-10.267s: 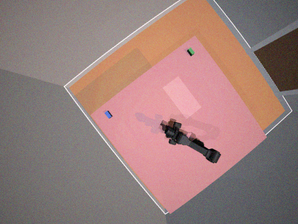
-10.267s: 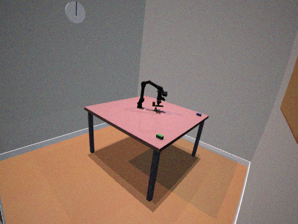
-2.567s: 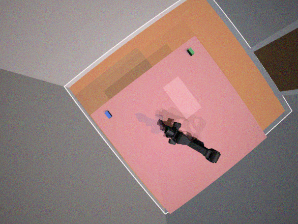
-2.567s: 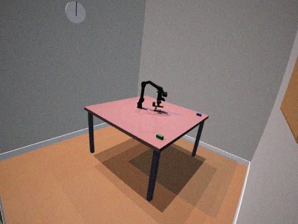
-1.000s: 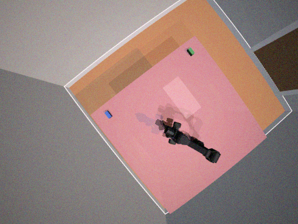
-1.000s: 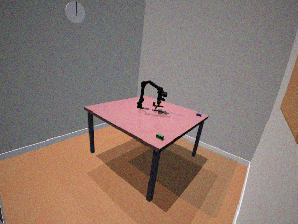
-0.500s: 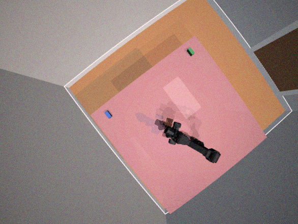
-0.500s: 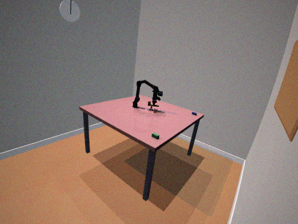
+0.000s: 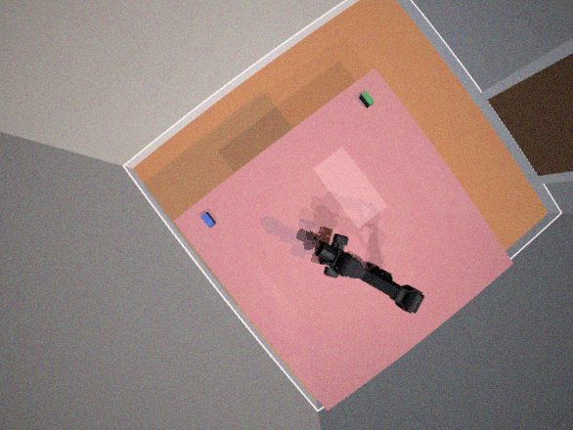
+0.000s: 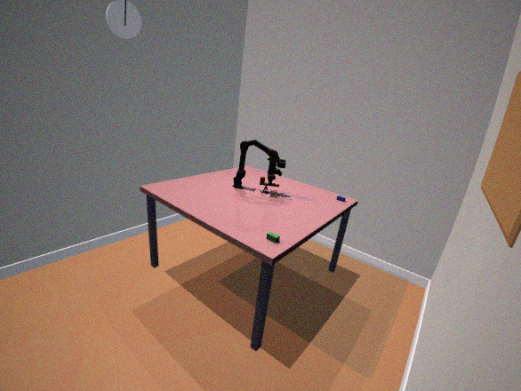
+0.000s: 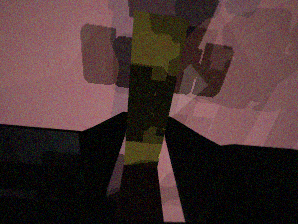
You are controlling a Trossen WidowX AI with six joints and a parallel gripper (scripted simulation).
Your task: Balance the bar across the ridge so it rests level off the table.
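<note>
The dark ridge lies 40 mm below my gripper tip, 20 mm to the right of it and 20 mm behind it. Round my gripper tip: green block: 620 mm to the right, 480 mm ahead, 50 mm below; then blue block: 480 mm ahead, 380 mm to the left, 50 mm below.
</note>
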